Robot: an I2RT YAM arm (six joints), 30 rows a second.
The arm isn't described. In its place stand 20 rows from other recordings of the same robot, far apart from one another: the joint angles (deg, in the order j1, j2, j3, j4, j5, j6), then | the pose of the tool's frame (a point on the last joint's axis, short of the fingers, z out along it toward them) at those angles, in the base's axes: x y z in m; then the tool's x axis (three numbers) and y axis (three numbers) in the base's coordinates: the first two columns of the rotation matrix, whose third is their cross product.
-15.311 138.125 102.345 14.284 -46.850 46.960 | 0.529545 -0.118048 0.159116 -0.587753 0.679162 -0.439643 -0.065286 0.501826 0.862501
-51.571 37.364 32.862 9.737 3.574 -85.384 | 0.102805 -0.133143 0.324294 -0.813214 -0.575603 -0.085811 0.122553 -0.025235 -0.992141
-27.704 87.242 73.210 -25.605 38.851 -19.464 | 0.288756 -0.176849 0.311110 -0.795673 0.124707 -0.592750 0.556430 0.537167 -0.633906
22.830 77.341 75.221 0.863 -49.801 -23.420 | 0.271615 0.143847 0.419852 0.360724 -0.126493 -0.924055 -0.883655 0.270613 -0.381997
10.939 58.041 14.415 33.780 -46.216 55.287 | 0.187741 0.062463 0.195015 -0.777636 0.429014 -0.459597 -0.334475 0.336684 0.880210
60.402 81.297 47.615 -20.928 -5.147 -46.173 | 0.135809 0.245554 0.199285 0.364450 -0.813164 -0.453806 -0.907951 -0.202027 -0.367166
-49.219 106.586 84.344 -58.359 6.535 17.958 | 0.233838 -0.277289 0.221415 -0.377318 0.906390 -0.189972 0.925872 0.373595 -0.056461
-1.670 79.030 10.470 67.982 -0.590 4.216 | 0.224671 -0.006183 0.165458 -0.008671 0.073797 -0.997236 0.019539 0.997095 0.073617
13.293 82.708 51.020 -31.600 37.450 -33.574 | 0.270129 0.041578 0.206377 -0.770472 -0.633148 -0.074133 -0.411215 0.582498 -0.701141
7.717 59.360 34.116 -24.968 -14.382 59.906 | 0.199051 0.035897 0.207067 -0.630632 0.760294 -0.155747 0.514615 0.559879 0.649389
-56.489 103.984 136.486 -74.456 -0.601 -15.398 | 0.187852 -0.283018 0.478655 -0.576078 0.389088 -0.718849 0.701652 0.686526 -0.190704
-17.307 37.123 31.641 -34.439 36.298 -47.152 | 0.125358 -0.061135 0.243253 -0.910231 -0.335284 -0.243031 0.008636 0.571391 -0.820632
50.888 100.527 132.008 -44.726 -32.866 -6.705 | 0.203895 0.281411 0.528363 -0.028545 -0.190569 -0.981259 -0.995096 0.098421 0.009834
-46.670 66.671 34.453 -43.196 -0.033 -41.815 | 0.125122 -0.132607 0.169993 -0.979863 0.067091 -0.188063 0.099305 0.980860 -0.167489
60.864 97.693 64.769 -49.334 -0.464 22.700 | 0.149887 0.269489 0.183726 -0.782345 -0.610943 -0.121181 -0.620091 0.782279 0.059389
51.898 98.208 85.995 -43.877 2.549 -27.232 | 0.230153 0.290939 0.290681 -0.102623 -0.871705 -0.479164 -0.919726 0.266644 -0.288106
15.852 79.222 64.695 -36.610 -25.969 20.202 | 0.274099 0.094036 0.286931 -0.879034 0.073133 -0.471116 -0.219847 0.814652 0.536664
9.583 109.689 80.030 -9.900 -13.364 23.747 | 0.427847 0.080580 0.223784 -0.710799 0.277333 -0.646414 -0.056201 0.893661 0.445209
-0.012 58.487 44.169 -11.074 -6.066 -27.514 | 0.233069 0.003713 0.289202 -0.336304 -0.459308 -0.822153 -0.282578 0.881991 -0.377148
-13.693 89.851 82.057 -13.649 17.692 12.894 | 0.357537 -0.098247 0.364270 -0.234577 0.275966 -0.932103 0.566991 0.817704 0.099405
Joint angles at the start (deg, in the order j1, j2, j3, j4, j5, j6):
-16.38, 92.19, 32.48, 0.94, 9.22, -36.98
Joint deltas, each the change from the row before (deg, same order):
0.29, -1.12, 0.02, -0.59, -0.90, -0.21
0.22, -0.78, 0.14, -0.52, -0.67, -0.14
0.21, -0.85, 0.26, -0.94, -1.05, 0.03
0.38, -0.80, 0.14, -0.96, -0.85, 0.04
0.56, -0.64, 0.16, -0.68, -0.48, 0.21
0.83, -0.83, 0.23, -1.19, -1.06, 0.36
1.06, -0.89, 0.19, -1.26, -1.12, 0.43
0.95, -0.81, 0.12, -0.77, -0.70, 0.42
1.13, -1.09, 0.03, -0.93, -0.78, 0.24
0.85, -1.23, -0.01, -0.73, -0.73, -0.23
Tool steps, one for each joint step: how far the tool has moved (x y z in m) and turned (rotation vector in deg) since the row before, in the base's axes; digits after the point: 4 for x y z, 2 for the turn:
-0.0001, 0.0020, 0.0041, 0.49, -0.68, 0.94
0.0003, 0.0014, 0.0033, 0.37, -0.50, 0.69
0.0002, 0.0016, 0.0036, 0.82, -0.41, 0.75
-0.0002, 0.0024, 0.0029, 0.72, -0.18, 0.80
0.0004, 0.0028, 0.0027, 0.46, -0.27, 0.64
0.0002, 0.0045, 0.0032, 1.08, -0.17, 1.09
0.0000, 0.0056, 0.0032, 1.18, -0.12, 1.29
0.0001, 0.0048, 0.0031, 0.76, -0.35, 0.97
-0.0005, 0.0057, 0.0037, 0.73, -0.35, 1.35
-0.0009, 0.0044, 0.0042, 0.39, -0.56, 1.44

